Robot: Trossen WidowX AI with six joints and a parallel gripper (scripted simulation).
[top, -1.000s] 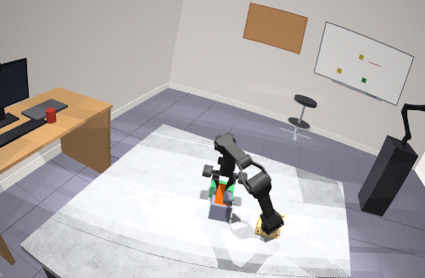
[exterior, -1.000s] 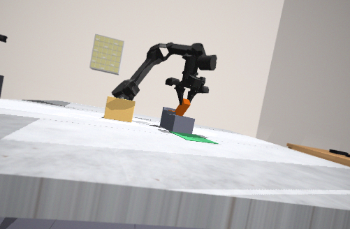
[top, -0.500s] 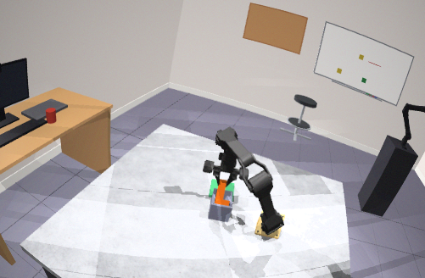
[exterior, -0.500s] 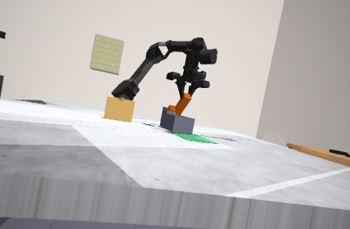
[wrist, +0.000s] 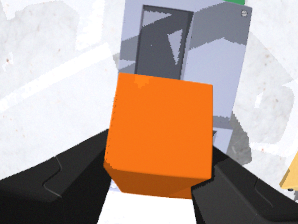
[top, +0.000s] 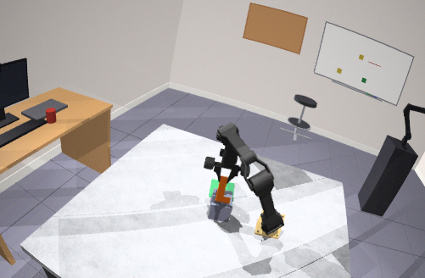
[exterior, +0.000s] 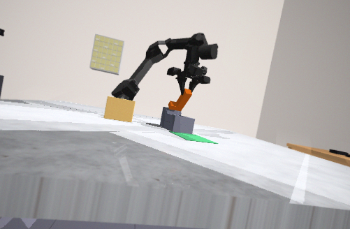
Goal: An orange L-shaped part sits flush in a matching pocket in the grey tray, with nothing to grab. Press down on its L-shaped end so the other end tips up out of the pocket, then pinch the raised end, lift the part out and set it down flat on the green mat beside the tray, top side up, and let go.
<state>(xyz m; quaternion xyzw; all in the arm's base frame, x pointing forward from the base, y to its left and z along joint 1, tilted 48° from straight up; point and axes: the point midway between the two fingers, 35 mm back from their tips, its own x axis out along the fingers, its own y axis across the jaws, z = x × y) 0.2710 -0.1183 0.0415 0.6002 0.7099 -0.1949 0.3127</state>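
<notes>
Right now my gripper tip is 17 cm above the green mat, 15 cm to the left of it and 1 cm short of it. The rest, counted from my gripper tip: orange L-shaped part: 3 cm to the left, 3 cm below, 2 cm behind.
</notes>
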